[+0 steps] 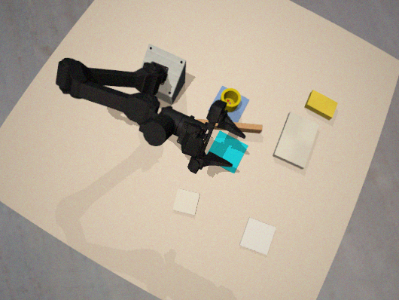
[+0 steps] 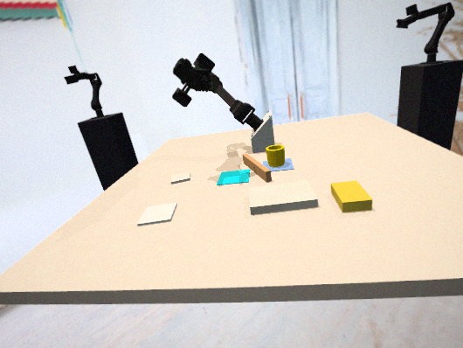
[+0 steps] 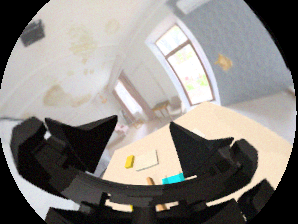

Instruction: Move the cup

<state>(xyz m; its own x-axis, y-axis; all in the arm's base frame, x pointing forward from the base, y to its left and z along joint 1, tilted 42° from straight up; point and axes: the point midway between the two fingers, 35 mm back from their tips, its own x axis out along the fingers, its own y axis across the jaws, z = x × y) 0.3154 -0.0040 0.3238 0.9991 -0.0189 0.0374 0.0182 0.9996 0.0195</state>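
Right now the yellow cup is 8 cm behind my gripper tip, 26 cm to the left of it and 33 cm below it. Round my gripper tip: cyan pad: 1 cm behind, 9 cm to the left, 37 cm below; then blue pad: 7 cm behind, 26 cm to the left, 37 cm below; then brown wooden bar: 4 cm behind, 18 cm to the left, 35 cm below.
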